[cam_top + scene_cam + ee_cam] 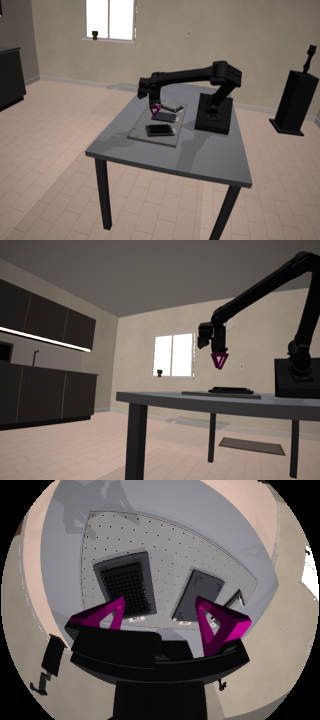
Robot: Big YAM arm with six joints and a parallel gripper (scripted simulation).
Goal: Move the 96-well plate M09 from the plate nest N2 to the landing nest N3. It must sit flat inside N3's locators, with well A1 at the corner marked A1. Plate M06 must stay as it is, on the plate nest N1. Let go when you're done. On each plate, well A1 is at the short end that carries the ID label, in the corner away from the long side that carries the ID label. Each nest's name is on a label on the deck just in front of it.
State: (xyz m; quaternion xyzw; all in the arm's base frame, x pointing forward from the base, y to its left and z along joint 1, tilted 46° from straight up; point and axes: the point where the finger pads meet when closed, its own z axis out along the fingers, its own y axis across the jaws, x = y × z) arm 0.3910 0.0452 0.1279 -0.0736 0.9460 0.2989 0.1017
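Right now the black 96-well plate is 5 cm behind my hand, 5 cm to the left of it and 10 cm below it. From my hand the other things lie so: clear plate 9 cm behind, 35 cm to the right, 10 cm below; then dark nest 6 cm behind, 16 cm to the right, 12 cm below.
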